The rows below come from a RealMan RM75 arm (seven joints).
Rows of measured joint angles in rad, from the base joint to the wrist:
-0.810, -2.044, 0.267, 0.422, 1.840, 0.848, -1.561
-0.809, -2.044, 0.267, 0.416, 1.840, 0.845, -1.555
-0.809, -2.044, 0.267, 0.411, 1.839, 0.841, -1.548
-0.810, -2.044, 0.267, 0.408, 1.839, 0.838, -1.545
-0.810, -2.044, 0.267, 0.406, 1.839, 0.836, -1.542
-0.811, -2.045, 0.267, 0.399, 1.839, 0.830, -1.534
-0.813, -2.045, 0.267, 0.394, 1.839, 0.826, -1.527
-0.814, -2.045, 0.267, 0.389, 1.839, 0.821, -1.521
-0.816, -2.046, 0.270, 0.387, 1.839, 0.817, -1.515
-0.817, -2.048, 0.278, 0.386, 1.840, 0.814, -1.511
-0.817, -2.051, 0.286, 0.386, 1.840, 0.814, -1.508
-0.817, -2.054, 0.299, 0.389, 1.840, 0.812, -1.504
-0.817, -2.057, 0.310, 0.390, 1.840, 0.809, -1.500
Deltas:
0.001, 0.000, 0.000, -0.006, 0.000, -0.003, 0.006
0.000, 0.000, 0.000, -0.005, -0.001, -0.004, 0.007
-0.001, 0.000, 0.000, -0.003, 0.000, -0.003, 0.003
0.000, 0.000, 0.000, -0.002, 0.000, -0.002, 0.003
-0.001, -0.001, 0.000, -0.007, 0.000, -0.006, 0.008
-0.002, 0.000, 0.000, -0.005, 0.000, -0.004, 0.007
-0.001, 0.000, 0.000, -0.005, 0.000, -0.005, 0.006
-0.002, -0.001, 0.003, -0.002, 0.000, -0.004, 0.006
-0.001, -0.002, 0.008, -0.001, 0.001, -0.003, 0.004
0.000, -0.003, 0.008, 0.000, 0.000, 0.000, 0.003
0.000, -0.003, 0.013, 0.003, 0.000, -0.002, 0.004
0.000, -0.003, 0.011, 0.001, 0.000, -0.003, 0.004

